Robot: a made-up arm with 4 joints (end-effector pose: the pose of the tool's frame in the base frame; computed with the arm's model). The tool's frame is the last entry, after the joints. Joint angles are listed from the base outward.
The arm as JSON. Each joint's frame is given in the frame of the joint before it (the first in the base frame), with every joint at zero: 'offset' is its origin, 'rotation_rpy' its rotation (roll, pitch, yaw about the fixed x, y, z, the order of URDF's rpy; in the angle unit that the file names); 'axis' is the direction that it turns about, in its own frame. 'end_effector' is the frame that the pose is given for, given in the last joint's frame.
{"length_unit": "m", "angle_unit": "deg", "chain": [
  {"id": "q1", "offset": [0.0, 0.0, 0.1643], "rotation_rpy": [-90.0, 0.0, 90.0], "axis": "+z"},
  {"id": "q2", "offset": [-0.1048, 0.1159, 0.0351], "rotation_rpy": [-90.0, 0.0, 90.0], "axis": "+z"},
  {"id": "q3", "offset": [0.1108, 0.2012, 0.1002], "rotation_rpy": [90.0, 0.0, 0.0], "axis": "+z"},
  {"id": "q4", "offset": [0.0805, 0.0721, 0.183], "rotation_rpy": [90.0, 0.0, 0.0], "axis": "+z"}
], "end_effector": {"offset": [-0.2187, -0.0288, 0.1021], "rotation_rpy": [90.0, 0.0, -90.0]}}
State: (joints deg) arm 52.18 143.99 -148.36 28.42
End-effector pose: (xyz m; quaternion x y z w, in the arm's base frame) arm -0.0495 -0.0818 0.4578 -0.0067 0.2151 0.9636 0.1585
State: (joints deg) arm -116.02 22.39 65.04 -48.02
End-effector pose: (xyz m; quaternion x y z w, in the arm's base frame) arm -0.1122 0.2808 0.1753 0.3066 -0.3587 -0.3491 0.8096
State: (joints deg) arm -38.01 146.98 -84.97 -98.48
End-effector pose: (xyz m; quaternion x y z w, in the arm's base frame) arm 0.1827 0.0004 -0.0285 -0.4524 0.6769 -0.0603 0.5775
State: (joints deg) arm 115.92 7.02 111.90 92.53
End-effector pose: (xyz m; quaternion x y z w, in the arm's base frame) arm 0.2101 -0.0198 0.5370 0.6324 0.3346 0.6578 0.2355
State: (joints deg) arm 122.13 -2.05 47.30 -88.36
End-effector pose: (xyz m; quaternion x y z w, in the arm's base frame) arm -0.2404 -0.1146 0.4938 -0.7216 -0.0540 0.6860 0.0759
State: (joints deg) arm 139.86 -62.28 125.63 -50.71
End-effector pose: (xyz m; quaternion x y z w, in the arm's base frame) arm -0.2580 0.0667 0.3291 0.5954 -0.7125 -0.2113 0.3052
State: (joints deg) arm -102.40 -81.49 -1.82 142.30
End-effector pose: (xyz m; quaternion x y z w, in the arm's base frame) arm -0.3927 0.3287 0.0662 0.2820 -0.5751 -0.7281 0.2443
